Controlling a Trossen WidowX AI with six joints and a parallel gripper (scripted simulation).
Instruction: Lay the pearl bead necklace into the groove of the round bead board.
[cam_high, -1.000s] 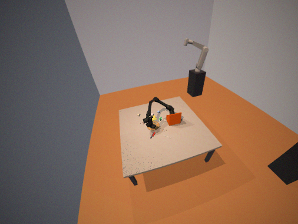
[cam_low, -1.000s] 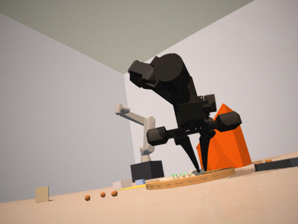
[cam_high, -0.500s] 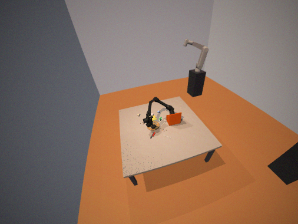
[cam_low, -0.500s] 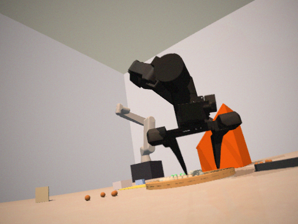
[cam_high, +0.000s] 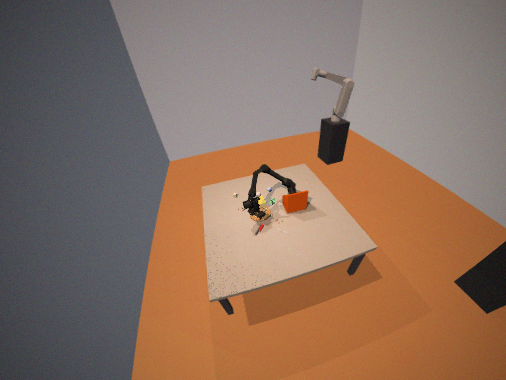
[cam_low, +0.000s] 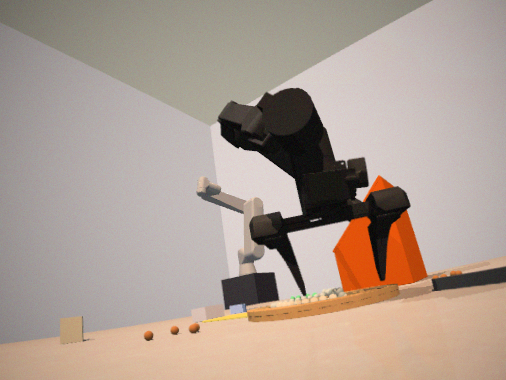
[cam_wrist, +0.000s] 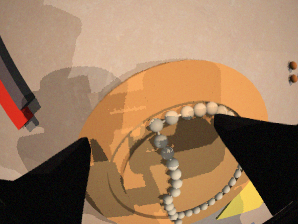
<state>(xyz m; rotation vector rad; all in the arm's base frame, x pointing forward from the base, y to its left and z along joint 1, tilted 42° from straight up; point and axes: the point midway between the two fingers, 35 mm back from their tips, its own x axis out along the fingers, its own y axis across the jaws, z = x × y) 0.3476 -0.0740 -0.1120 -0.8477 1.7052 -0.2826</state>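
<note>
My gripper tip is 4 cm past the round wooden bead board, 5 cm to the left of it and 1 cm above it. The rest, counted from my gripper tip: tan cube (12 cm ahead, 38 cm to the right); yellow flat piece (10 cm behind, 22 cm to the right, 2 cm below); red-handled tool (2 cm ahead, 13 cm to the left, 1 cm below).
</note>
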